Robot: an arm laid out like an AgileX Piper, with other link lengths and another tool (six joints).
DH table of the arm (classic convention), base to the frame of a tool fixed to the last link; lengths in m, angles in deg. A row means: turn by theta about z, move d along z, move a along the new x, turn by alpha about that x. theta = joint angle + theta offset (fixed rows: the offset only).
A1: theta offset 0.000, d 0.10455, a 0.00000, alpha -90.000
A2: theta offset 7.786, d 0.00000, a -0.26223, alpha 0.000
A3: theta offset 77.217, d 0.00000, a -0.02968, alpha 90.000
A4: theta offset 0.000, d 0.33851, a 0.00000, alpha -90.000
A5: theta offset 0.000, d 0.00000, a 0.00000, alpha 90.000
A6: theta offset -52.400, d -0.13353, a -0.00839, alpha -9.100
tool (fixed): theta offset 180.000, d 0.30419, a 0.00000, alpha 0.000
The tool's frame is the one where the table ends.
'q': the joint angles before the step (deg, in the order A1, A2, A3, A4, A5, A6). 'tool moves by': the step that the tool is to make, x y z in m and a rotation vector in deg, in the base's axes. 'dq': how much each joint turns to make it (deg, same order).
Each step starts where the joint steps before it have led.
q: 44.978 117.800 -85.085 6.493 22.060 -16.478
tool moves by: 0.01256 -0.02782 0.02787 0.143 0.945 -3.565
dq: -3.242 -4.513 1.471 -0.014 3.613 0.909
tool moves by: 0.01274 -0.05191 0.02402 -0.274 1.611 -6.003
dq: -5.516 -6.631 4.637 -0.054 3.382 1.106
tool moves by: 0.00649 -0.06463 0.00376 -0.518 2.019 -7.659
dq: -6.899 -6.551 7.456 -0.081 1.017 1.131
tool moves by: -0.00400 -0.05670 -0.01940 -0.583 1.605 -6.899
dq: -6.154 -4.577 8.762 -0.080 -2.538 0.651
